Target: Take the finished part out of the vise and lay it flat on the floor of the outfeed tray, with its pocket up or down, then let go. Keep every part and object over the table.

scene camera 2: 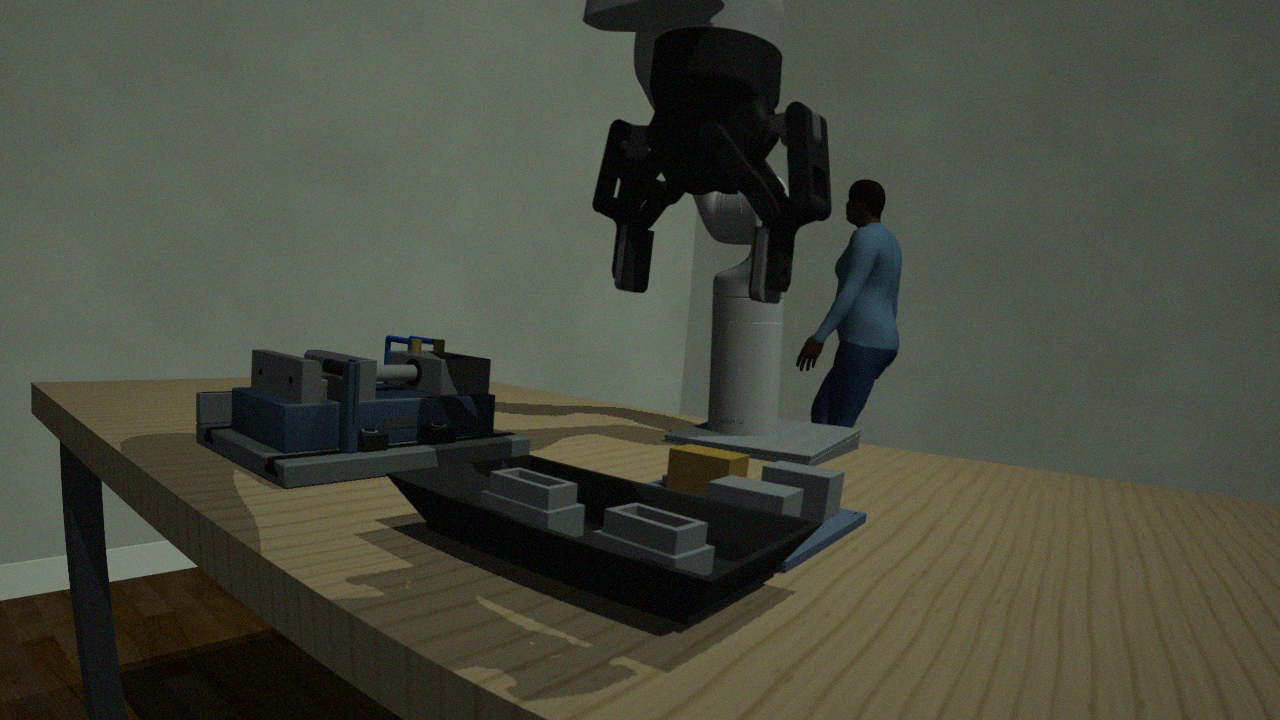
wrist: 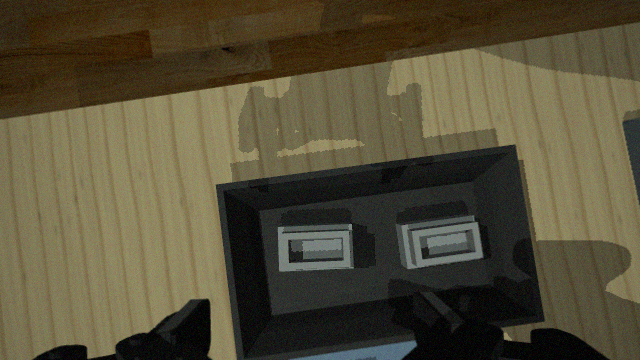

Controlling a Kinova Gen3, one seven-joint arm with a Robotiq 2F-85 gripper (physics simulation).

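Seen in the pictures: gripper, fingertip midpoint: point(scene camera 2: 693, 296) point(wrist: 312, 318); arm's base, origin of the base link: point(scene camera 2: 742, 428).
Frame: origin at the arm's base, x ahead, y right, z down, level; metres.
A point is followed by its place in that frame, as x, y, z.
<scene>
The outfeed tray point(scene camera 2: 554, 565) @(0.602, -0.146, 0.000) point(wrist: 245, 260) @(0.562, -0.241, -0.013) is black with sloping walls and stands on the table. Two grey stepped parts lie flat inside it, apart, pockets up. One part point(scene camera 2: 648, 540) @(0.575, -0.188, -0.019) point(wrist: 315, 266) @(0.549, -0.186, -0.029) is at the right in the scene view and at the left in the wrist view. The other part point(scene camera 2: 537, 499) @(0.558, -0.099, -0.021) point(wrist: 450, 261) @(0.530, -0.084, -0.029) sits slightly turned beside it. My gripper point(scene camera 2: 700, 291) @(0.551, -0.189, -0.152) point(wrist: 312, 318) @(0.551, -0.189, -0.152) is open and empty, high above the tray. The vise point(scene camera 2: 286, 422) @(0.586, 0.150, -0.029) stands at the left in the scene view; no part shows between its jaws there.
A blue plate point(scene camera 2: 827, 539) @(0.399, -0.242, 0.011) point(wrist: 360, 352) @(0.461, -0.165, 0.009) with a yellow block point(scene camera 2: 707, 471) @(0.348, -0.115, -0.013) and grey blocks point(scene camera 2: 810, 488) @(0.356, -0.210, -0.015) is behind the tray. The robot's base point(scene camera 2: 760, 440) @(0.057, -0.049, 0.002) stands farther back. A person point(scene camera 2: 872, 295) stands beyond the table. The table's edge is near the tray.
</scene>
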